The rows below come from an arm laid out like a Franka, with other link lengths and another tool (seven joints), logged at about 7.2 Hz.
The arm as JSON. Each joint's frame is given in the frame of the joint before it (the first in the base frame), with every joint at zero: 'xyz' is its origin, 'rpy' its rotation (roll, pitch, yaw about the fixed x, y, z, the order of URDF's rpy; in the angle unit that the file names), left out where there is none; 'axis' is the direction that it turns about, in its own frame. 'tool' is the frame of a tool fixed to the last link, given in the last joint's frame.
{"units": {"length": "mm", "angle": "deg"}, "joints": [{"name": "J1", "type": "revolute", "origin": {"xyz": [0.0, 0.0, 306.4]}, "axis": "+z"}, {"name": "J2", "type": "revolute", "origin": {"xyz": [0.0, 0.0, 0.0]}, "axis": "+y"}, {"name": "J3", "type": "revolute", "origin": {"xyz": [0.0, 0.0, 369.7]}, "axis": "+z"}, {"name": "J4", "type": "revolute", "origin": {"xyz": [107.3, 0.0, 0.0]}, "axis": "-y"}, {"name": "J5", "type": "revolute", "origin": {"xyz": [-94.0, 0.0, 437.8]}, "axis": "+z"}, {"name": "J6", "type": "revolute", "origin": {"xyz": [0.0, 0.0, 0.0]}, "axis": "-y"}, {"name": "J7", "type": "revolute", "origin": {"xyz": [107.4, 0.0, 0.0]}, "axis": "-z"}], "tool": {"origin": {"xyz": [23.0, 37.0, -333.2], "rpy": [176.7, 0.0, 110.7]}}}
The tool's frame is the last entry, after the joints.
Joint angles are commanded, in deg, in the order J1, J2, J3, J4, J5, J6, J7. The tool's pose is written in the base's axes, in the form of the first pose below.
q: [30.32, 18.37, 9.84, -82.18, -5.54, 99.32, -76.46]
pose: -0.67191 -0.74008 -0.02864 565.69; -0.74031 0.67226 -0.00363 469.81; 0.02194 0.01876 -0.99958 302.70; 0 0 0 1
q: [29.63, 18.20, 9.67, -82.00, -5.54, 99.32, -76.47]
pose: -0.68294 -0.73011 -0.02322 573.46; -0.73030 0.68313 -0.00059 461.91; 0.01629 0.01655 -0.99973 306.37; 0 0 0 1
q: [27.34, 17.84, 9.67, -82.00, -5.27, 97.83, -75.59]
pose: -0.72311 -0.68955 -0.04043 583.79; -0.68985 0.72391 -0.00820 435.13; 0.03492 0.02196 -0.99915 309.15; 0 0 0 1
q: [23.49, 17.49, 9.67, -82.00, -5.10, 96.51, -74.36]
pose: -0.78158 -0.62137 -0.05511 604.94; -0.62173 0.78314 -0.01245 392.33; 0.05089 0.02453 -0.99840 312.03; 0 0 0 1
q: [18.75, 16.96, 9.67, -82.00, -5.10, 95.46, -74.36]
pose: -0.83027 -0.55377 -0.06323 629.83; -0.55411 0.83233 -0.01365 337.97; 0.06019 0.02371 -0.99791 317.48; 0 0 0 1
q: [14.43, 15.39, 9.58, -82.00, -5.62, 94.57, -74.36]
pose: -0.87101 -0.48892 -0.04794 649.84; -0.48870 0.87229 -0.01700 283.53; 0.05013 0.00862 -0.99871 335.58; 0 0 0 1
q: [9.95, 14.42, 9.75, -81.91, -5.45, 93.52, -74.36]
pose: -0.90589 -0.42064 -0.04927 663.11; -0.42055 0.90718 -0.01254 232.57; 0.04997 0.00936 -0.99871 347.16; 0 0 0 1
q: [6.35, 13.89, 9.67, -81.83, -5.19, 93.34, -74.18]
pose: -0.93267 -0.35809 -0.04349 675.31; -0.35823 0.93362 -0.00475 190.86; 0.04231 0.01115 -0.99904 354.10; 0 0 0 1
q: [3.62, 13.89, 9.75, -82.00, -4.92, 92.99, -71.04]
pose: -0.96389 -0.26145 -0.05056 681.62; -0.26184 0.96511 0.00100 162.20; 0.04854 0.01420 -0.99872 352.16; 0 0 0 1
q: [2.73, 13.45, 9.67, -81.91, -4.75, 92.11, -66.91]
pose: -0.98336 -0.17378 -0.05286 681.12; -0.17417 0.98471 0.00268 152.90; 0.05159 0.01184 -0.99860 357.08; 0 0 0 1
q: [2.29, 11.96, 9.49, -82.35, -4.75, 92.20, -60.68]
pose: -0.99808 -0.05594 -0.02660 683.02; -0.05604 0.99842 0.00302 148.65; 0.02639 0.00450 -0.99964 370.76; 0 0 0 1
